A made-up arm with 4 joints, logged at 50 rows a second.
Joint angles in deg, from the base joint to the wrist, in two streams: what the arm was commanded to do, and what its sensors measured. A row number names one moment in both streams.
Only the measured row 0 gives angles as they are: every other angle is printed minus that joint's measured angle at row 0.
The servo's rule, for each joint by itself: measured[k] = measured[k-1] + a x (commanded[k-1-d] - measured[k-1]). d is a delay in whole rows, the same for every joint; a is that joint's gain. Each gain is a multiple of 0.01, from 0.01 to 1. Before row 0 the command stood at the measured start. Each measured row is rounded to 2 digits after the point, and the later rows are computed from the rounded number. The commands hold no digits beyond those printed.
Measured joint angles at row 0:
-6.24 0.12 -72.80 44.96
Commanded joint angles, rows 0 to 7:
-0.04 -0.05 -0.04 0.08
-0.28 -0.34 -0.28 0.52
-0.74 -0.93 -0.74 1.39
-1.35 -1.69 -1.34 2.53
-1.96 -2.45 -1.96 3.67
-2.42 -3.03 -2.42 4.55
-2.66 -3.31 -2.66 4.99
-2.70 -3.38 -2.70 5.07
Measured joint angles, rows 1 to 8:
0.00 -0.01 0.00 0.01
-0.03 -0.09 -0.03 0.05
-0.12 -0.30 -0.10 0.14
-0.27 -0.65 -0.22 0.31
-0.47 -1.10 -0.39 0.55
-0.70 -1.58 -0.59 0.83
-0.94 -2.01 -0.80 1.12
-1.15 -2.35 -0.99 1.40
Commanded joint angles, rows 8 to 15:
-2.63 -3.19 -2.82 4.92
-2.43 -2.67 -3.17 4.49
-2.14 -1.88 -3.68 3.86
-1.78 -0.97 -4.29 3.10
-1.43 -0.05 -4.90 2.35
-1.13 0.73 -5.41 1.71
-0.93 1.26 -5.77 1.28
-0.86 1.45 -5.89 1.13
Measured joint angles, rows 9 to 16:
-1.33 -2.56 -1.17 1.65
-1.46 -2.59 -1.37 1.85
-1.54 -2.41 -1.60 1.99
-1.57 -2.05 -1.87 2.07
-1.55 -1.55 -2.17 2.09
-1.50 -0.98 -2.49 2.06
-1.43 -0.42 -2.82 2.01
-1.36 0.05 -3.13 1.95

